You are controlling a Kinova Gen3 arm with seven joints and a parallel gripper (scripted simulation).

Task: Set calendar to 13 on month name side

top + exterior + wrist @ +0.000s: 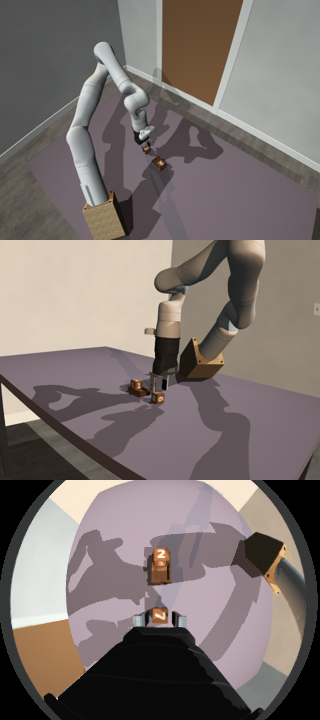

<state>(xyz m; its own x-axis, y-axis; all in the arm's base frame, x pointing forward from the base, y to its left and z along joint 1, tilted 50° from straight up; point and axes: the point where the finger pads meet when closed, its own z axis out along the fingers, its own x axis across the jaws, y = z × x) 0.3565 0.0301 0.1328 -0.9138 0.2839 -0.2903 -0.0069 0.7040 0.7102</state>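
Now: the tray 11 cm to the right of my hand and 5 cm below it.
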